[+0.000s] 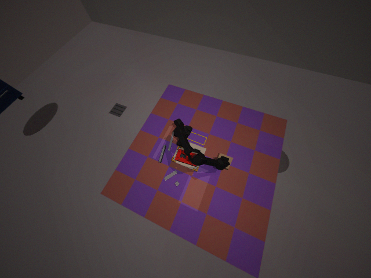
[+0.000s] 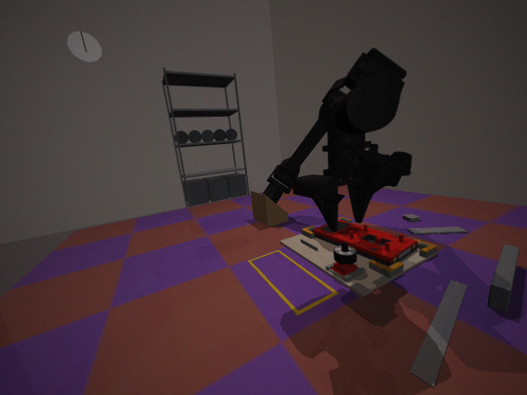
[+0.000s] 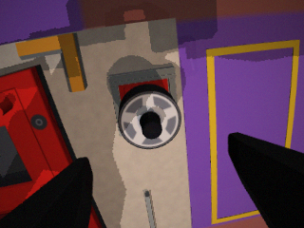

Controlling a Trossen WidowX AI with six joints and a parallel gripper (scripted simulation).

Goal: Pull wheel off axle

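The wheel lies 6 cm below my gripper tip. Also, from my gripper tip: axle: 6 cm below.
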